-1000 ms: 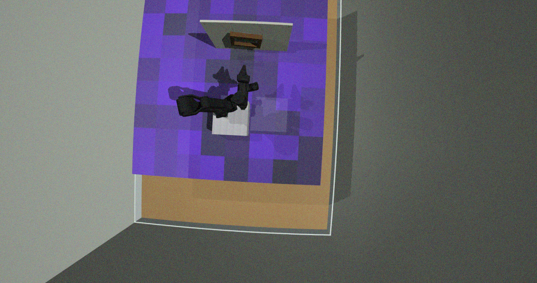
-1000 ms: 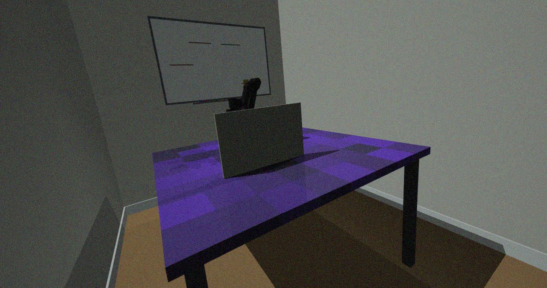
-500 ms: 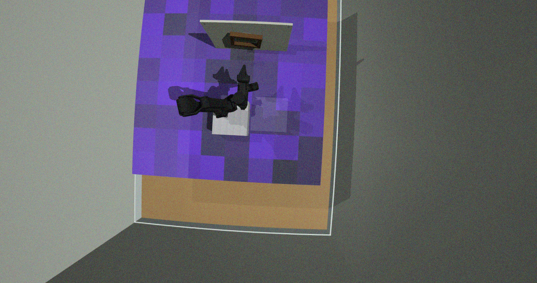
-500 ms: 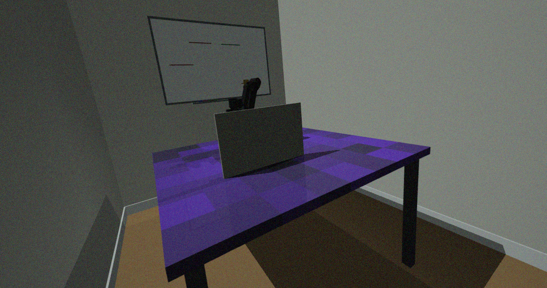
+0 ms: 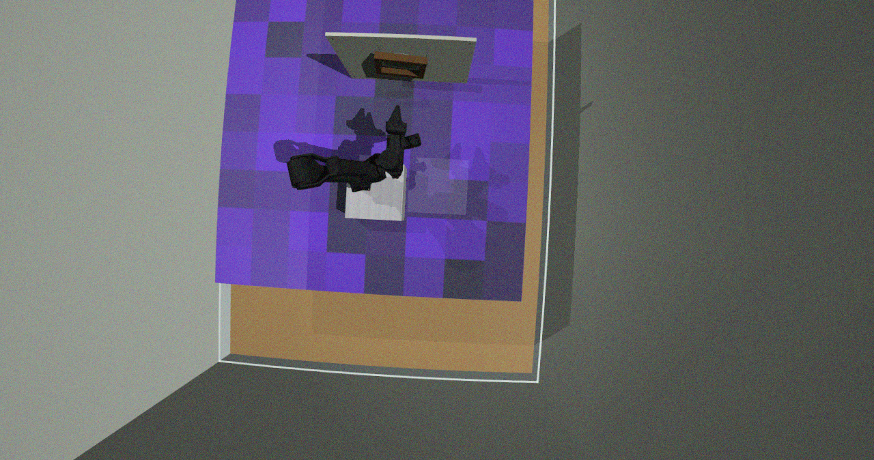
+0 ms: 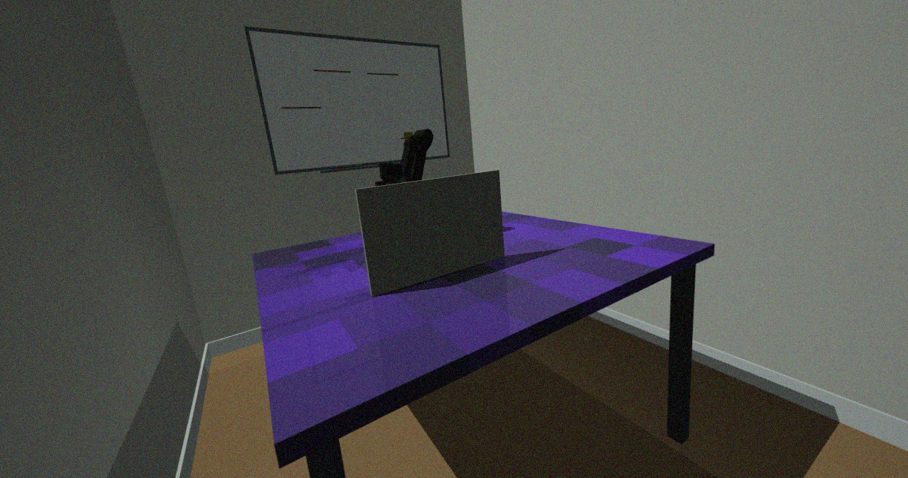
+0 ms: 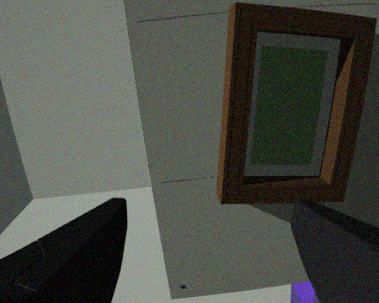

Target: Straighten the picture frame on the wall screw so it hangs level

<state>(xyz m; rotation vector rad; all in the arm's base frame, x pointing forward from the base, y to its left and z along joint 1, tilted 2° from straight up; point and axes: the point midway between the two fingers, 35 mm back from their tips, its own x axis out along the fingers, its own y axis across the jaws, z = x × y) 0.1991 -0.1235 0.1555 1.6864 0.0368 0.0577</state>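
My gripper tip is 200 mm short of the brown wooden picture frame, 90 mm above it and 30 mm to the right of it. Round my gripper tip: grey wall panel (210 mm ahead, 100 mm below, 10 mm to the left).
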